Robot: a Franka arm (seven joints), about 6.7 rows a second.
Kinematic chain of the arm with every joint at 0, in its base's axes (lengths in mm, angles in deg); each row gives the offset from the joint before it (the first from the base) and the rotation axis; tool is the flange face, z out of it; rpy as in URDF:
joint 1: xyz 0 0 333 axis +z
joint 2: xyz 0 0 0 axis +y
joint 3: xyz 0 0 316 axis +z
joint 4: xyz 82.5 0 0 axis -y
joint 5: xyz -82.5 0 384 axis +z
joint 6: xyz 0 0 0 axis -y
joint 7: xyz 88 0 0 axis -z
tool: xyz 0 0 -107 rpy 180 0 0
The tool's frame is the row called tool.
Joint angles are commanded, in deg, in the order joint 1, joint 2, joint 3, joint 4, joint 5, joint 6, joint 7. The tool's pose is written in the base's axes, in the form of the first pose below.
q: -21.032, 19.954, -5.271, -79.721, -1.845, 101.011, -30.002
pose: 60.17 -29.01 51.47 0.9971 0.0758 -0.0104 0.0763 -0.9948 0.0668
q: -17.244, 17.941, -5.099, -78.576, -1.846, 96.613, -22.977
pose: 60.75 -24.39 54.06 0.9996 0.0185 -0.0207 0.0196 -0.9983 0.0557
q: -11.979, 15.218, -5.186, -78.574, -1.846, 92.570, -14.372
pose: 60.95 -18.39 56.51 0.9984 -0.0448 -0.0336 -0.0432 -0.9979 0.0491
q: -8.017, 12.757, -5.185, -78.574, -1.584, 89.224, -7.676
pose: 60.42 -13.82 58.70 0.9946 -0.0951 -0.0419 -0.0934 -0.9947 0.0424
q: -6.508, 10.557, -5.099, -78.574, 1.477, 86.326, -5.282
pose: 59.35 -11.35 60.61 0.9931 -0.1076 -0.0471 -0.1084 -0.9940 -0.0139
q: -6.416, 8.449, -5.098, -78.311, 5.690, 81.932, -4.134
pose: 57.67 -10.10 62.42 0.9905 -0.1144 -0.0767 -0.1213 -0.9884 -0.0917
